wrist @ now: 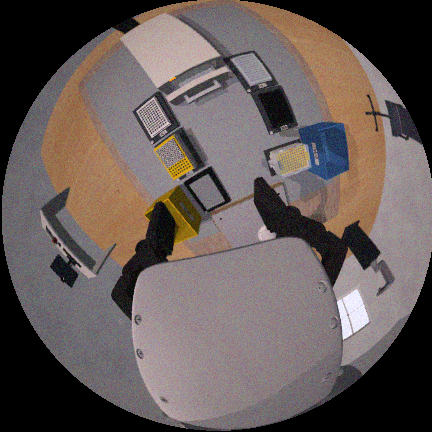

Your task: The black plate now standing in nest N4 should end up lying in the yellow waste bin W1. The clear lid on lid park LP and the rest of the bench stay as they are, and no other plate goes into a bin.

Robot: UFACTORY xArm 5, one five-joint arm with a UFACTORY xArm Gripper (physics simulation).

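Places are measured from the arm's base along level axes (x right, y ahead, z up), in metres.
Pixels of known places: gripper, fingertip midpoint: (210, 200); arm's base at its link origin: (269, 231).
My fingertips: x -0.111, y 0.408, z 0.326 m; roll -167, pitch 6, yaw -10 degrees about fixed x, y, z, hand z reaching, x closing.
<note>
For each thing: its top centre in the pictures, then the offset to it from my fingertips.
- black plate at its top centre: (277, 107) dx +0.254, dy +0.093, dz -0.333 m
- yellow waste bin at its top centre: (169, 224) dx -0.243, dy -0.143, dz -0.239 m
- blue bin at its top centre: (336, 151) dx +0.399, dy -0.078, dz -0.239 m
- pale plate with yellow wells, top centre: (295, 160) dx +0.244, dy -0.090, dz -0.281 m
- white plate at its top centre: (151, 116) dx -0.142, dy +0.226, dz -0.333 m
- yellow plate at its top centre: (172, 158) dx -0.125, dy +0.053, dz -0.282 m
- black-framed nest at its top centre: (206, 192) dx -0.089, dy -0.119, dz -0.341 m
The black plate (276, 107) lies flat in a dark nest at the upper right of the wrist view; the small label at the nest's near edge is too blurred to read. The yellow waste bin (188, 227) stands at the lower left, partly behind one finger. A pale, clear-looking flat piece (252, 70) lies in a dark holder just beyond the black plate; I cannot tell for sure that it is the lid. My gripper (210, 200) is open, with nothing between its fingers, well short of the black plate. The yellow bin shows beside its left finger.
A blue bin (327, 152) stands at the right, beside a pale plate with yellow wells (291, 159). A white plate (156, 118) and a yellow plate (175, 156) sit at the left. A black-framed nest (224, 195) is near the yellow bin. A pale device (170, 47) stands at the far side.
</note>
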